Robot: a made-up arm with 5 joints.
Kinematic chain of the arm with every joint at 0, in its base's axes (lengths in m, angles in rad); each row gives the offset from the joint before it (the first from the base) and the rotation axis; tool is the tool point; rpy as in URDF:
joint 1: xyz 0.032 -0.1 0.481 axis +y
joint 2: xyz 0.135 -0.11 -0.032 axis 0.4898 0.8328 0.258
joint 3: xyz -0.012 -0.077 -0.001 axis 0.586 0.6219 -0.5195
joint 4: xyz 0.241 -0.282 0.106 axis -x
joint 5: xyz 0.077 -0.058 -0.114 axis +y
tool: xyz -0.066 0.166 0 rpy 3.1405 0.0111 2.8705
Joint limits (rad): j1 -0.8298..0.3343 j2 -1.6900..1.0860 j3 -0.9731..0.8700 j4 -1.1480..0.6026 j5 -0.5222..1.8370
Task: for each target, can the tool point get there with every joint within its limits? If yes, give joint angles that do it. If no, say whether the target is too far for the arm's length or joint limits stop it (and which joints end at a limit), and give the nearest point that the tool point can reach.
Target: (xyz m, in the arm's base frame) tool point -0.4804 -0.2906 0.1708
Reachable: no: joint limits stop it (at a limit: joint 1, joint 2, joint 3, joint 4, joint 5) | nearest point -0.1793 -0.3750 0.1644 | short by 0.313 m
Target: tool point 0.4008 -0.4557 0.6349
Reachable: yes | joints -0.4540 0.0870 0.0267 -0.0764 0.7647
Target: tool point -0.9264 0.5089 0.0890
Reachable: no: too far | nearest point -0.2042 0.0325 0.5465 | short by 0.979 m
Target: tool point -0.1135 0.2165 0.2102
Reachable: no: joint limits stop it (at a limit: joint 1, joint 2, joint 3, joint 4) | nearest point -0.0772 0.0970 0.4802 | short by 0.298 m
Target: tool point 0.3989 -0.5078 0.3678
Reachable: yes | joints 0.0136 0.0609 0.2246 0.3064 0.8010
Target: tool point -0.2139 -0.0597 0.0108
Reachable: no: joint limits stop it (at a limit: joint 1, joint 2, joint 3, joint 5) | nearest point -0.1023 -0.3487 0.0624 | short by 0.314 m
